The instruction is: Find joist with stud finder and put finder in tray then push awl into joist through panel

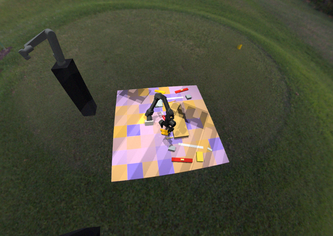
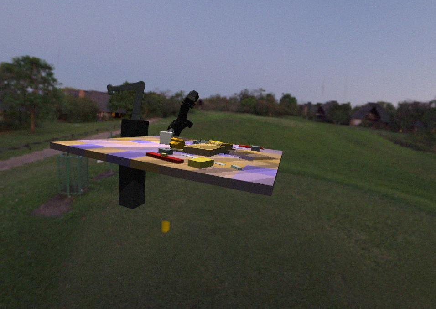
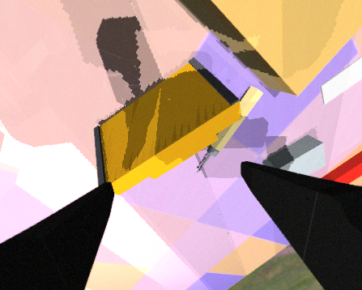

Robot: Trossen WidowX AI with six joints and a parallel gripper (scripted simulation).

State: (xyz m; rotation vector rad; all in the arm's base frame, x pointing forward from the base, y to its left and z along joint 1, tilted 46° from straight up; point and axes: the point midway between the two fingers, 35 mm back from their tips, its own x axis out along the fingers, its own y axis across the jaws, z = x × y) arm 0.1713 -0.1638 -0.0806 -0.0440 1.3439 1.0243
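The yellow stud finder lies 2 cm behind my gripper tip and 6 cm below it. The rest, counted from my gripper tip: grey block 5 cm ahead, 20 cm to the right, 8 cm below; awl 2 cm ahead, 7 cm to the right, 8 cm below; yellow block 34 cm ahead, 35 cm to the right, 7 cm below.
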